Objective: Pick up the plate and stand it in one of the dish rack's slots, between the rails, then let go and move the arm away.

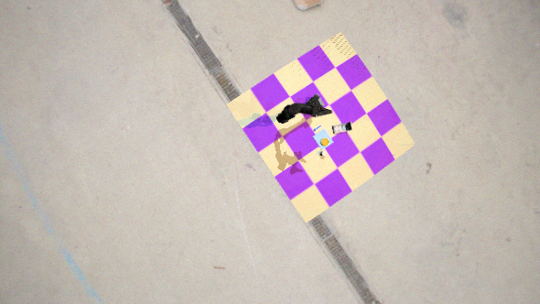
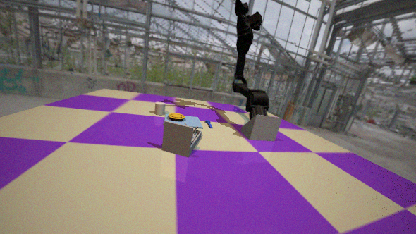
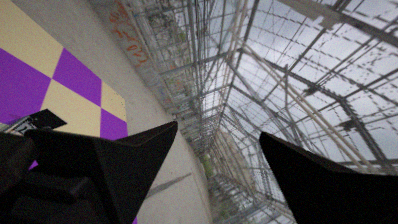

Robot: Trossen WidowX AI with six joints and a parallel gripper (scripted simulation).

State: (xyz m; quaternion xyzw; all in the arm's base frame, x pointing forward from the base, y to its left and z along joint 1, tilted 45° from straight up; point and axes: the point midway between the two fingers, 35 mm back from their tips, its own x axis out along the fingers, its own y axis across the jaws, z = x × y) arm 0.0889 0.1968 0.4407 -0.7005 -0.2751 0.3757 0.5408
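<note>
Right now my gripper tip is 50 cm above the plate, 18 cm short of it and 8 cm to the right of it. Also, from my gripper tip: dish rack (49 cm below, 27 cm to the left, 14 cm ahead); then mat (51 cm below, 16 cm ahead, 8 cm to the left); then blue spoon (51 cm below, 7 cm to the left, 4 cm ahead).
</note>
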